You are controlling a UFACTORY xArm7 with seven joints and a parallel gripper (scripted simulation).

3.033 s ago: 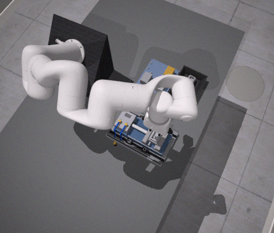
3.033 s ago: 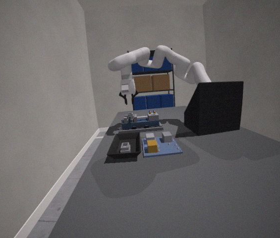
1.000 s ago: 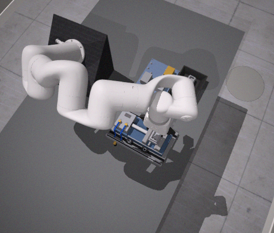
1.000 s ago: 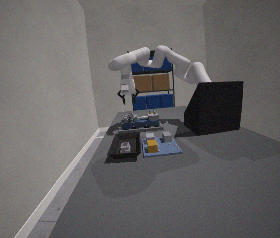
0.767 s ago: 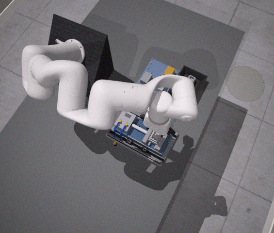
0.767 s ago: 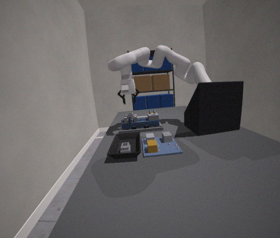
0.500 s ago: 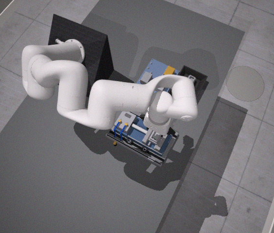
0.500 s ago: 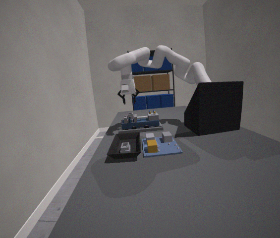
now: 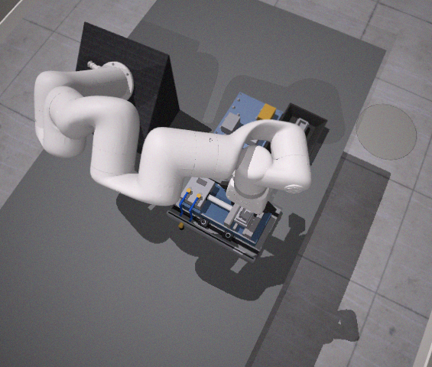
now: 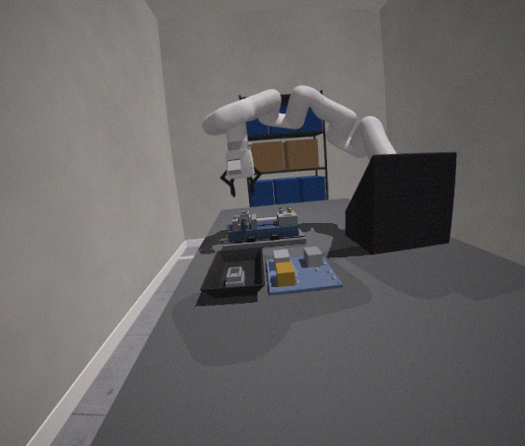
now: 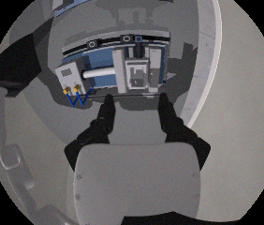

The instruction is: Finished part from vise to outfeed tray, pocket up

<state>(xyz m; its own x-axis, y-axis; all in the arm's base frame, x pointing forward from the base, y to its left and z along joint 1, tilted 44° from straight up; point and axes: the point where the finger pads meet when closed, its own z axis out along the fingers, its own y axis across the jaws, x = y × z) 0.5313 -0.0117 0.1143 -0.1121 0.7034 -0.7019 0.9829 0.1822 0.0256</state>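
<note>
Right now the blue vise is 16 cm below my hand and 6 cm behind it. The rest, counted from my hand: yellow blank (35 cm to the left, 17 cm below, 15 cm behind).
</note>
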